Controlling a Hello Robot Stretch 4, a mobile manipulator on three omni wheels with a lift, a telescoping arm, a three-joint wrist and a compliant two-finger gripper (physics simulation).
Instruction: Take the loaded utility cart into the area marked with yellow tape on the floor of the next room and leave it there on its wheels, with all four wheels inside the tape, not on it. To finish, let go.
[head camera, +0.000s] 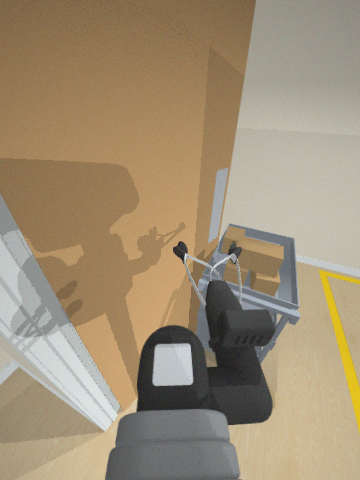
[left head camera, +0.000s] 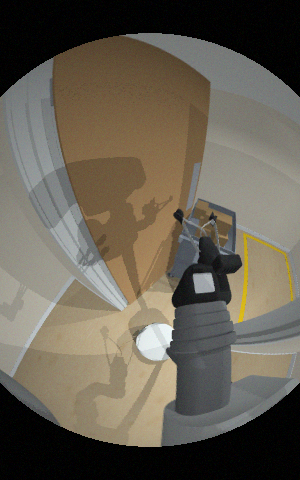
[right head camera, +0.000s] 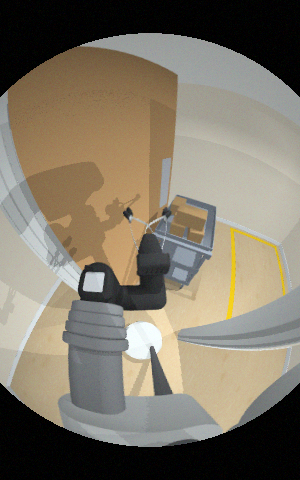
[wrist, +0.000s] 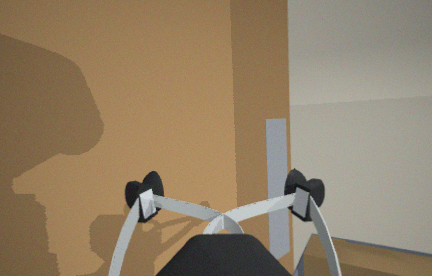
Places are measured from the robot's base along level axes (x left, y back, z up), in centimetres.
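Pixels of known places: gripper, fingertip midpoint: (head camera: 206, 244) (left head camera: 194, 211) (right head camera: 146, 208) (wrist: 223, 186); robot's base, link origin: (left head camera: 156, 340) (right head camera: 141, 339).
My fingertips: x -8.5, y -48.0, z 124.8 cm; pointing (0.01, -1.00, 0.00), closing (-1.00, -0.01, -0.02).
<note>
For each thing: its top centre in the pictures, then the offset to it from my fingertips. "spot": a spot on its surface instead.
- yellow tape, surface spot: (head camera: 344, 345) spot: dx -134.8, dy -30.5, dz -127.4 cm
- light grey plate, top centre: (wrist: 276, 118) (head camera: 222, 169) dx -15.0, dy -51.4, dz +6.8 cm
The grey-blue utility cart (head camera: 272, 299) (left head camera: 185, 255) (right head camera: 182, 248) stands upright beside the brown door, loaded with cardboard boxes (head camera: 255, 253) (left head camera: 225, 222) (right head camera: 189, 218) (wrist: 360, 259). The yellow tape (head camera: 344, 345) (left head camera: 245, 275) (right head camera: 233, 270) marks an area on the floor to the right of the cart; the cart stands outside it. My gripper (head camera: 208, 251) (left head camera: 196, 217) (right head camera: 148, 214) (wrist: 223, 186) is open and empty, raised in front of the door, its fingers apart. In the head view it overlaps the cart's near left part and hides some of it.
The large brown door (head camera: 125, 115) (left head camera: 130, 125) (right head camera: 95, 125) (wrist: 165, 90) fills the left, with a light grey plate (head camera: 218, 205) (wrist: 277, 185) near its edge. The white door frame (head camera: 55, 340) stands at the left. A pale wall (head camera: 300, 190) lies behind the cart. My round white base part (left head camera: 156, 342) (right head camera: 143, 340) is below the arm.
</note>
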